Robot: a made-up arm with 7 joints. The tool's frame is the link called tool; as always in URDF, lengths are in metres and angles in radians. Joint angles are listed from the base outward.
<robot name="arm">
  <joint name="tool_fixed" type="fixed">
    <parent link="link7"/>
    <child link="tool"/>
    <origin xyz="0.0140 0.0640 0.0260" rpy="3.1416 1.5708 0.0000"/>
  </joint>
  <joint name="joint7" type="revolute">
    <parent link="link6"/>
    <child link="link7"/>
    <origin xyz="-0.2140 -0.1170 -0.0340" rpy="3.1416 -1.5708 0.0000"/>
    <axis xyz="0 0 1"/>
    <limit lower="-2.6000" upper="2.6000"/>
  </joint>
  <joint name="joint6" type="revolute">
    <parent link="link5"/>
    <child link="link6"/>
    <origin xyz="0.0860 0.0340 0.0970" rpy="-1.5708 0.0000 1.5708"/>
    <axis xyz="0 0 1"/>
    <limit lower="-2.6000" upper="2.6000"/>
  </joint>
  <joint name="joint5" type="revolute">
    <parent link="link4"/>
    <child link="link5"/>
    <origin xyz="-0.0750 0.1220 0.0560" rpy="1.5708 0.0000 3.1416"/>
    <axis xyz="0 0 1"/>
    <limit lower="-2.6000" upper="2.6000"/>
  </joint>
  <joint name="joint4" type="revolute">
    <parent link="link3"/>
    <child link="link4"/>
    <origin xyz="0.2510 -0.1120 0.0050" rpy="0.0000 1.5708 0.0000"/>
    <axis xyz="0 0 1"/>
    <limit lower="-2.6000" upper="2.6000"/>
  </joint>
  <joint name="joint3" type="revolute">
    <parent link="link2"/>
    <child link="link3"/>
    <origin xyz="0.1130 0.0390 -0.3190" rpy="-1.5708 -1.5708 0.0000"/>
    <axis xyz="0 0 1"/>
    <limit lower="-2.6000" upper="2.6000"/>
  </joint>
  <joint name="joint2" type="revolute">
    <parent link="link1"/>
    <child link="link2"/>
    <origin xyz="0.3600 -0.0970 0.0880" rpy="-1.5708 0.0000 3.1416"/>
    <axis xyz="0 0 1"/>
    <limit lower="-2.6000" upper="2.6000"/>
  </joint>
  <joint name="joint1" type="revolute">
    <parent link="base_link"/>
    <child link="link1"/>
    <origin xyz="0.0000 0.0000 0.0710" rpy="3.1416 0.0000 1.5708"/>
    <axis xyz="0 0 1"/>
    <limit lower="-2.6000" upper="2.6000"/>
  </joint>
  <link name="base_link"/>
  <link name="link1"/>
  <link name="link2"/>
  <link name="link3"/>
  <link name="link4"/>
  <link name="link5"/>
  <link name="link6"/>
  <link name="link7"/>
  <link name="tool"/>
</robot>
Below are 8 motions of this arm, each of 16 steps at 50 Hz.
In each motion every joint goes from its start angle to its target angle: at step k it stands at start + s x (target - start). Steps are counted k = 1, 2, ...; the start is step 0. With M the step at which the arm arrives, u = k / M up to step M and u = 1 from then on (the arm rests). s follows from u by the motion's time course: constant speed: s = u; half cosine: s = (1 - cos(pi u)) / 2; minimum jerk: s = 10 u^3 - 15 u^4 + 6 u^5.
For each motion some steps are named. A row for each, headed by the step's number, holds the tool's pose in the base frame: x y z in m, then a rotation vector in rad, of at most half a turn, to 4 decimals.
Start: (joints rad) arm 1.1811 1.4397 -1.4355 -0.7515 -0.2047 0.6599 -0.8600
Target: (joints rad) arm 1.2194 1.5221 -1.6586 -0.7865 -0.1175 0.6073 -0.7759
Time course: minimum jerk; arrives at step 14
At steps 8, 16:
8: 0.1551 0.1463 -0.1873 -0.7471 -1.9985 -1.3085
16: 0.1579 0.1184 -0.2046 -0.8344 -2.0440 -1.2262

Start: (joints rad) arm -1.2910 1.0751 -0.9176 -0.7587 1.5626 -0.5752 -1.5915
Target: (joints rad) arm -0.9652 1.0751 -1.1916 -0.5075 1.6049 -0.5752 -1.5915
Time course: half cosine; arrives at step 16
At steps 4, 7, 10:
4: -0.5046 0.0060 -0.0255 0.5692 -1.3431 2.2825
7: -0.5250 0.0758 -0.0426 0.3918 -1.3937 2.1660
10: -0.5353 0.1616 -0.0611 0.1974 -1.4298 2.0262

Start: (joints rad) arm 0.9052 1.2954 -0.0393 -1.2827 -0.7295 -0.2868 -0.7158
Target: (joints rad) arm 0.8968 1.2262 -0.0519 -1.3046 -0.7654 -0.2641 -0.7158
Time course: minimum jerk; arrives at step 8
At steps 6, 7, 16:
6: 0.1281 -0.0254 -0.0357 1.1316 0.3381 -0.7898
7: 0.1278 -0.0252 -0.0386 1.1387 0.3370 -0.7877
16: 0.1278 -0.0251 -0.0391 1.1400 0.3368 -0.7873

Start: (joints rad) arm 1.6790 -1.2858 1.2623 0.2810 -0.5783 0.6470 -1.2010
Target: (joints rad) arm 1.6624 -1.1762 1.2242 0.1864 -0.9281 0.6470 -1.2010
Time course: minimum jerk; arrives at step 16
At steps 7, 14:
7: -0.0462 -0.4148 -0.3504 1.3102 -1.0905 -0.7237
14: -0.0325 -0.4216 -0.3463 1.3431 -0.8005 -0.8581

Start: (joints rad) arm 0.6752 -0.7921 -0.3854 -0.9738 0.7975 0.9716 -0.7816
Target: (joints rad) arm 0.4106 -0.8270 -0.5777 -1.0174 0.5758 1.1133 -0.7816
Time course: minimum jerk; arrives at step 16
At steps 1, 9, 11, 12, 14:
1: 0.1093 0.4908 -0.3382 -1.7281 1.1956 1.7178
9: 0.0491 0.5594 -0.2902 -1.7933 0.8676 1.8535
11: 0.0256 0.5789 -0.2731 -1.8045 0.7573 1.8974
12: 0.0165 0.5858 -0.2665 -1.8074 0.7158 1.9136
14: 0.0057 0.5933 -0.2589 -1.8098 0.6684 1.9321

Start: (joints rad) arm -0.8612 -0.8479 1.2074 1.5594 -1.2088 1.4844 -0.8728
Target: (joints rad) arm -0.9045 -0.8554 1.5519 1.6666 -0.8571 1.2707 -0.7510
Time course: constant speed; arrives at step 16
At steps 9, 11, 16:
9: 0.0630 -0.2994 0.0072 0.7864 -0.9268 -0.0024
11: 0.0819 -0.2997 -0.0093 0.8407 -0.9451 0.0548
16: 0.1296 -0.2942 -0.0477 0.9711 -0.9985 0.1991

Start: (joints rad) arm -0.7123 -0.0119 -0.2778 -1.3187 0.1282 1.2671 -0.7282
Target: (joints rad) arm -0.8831 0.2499 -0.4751 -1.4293 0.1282 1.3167 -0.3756
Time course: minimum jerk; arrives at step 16
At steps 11, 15, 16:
11: -0.3712 0.0087 -0.3823 1.3542 0.6749 -1.0002
15: -0.3733 0.0024 -0.3872 1.3044 0.6744 -0.9599
16: -0.3733 0.0024 -0.3873 1.3037 0.6744 -0.9593

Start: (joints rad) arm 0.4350 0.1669 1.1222 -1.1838 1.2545 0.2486 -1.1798
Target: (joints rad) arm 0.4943 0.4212 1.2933 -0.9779 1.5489 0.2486 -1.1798
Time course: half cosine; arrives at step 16
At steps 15, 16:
15: 0.2401 -0.3516 0.0419 2.0610 -0.8358 0.1590
16: 0.2408 -0.3519 0.0440 2.0587 -0.8364 0.1613

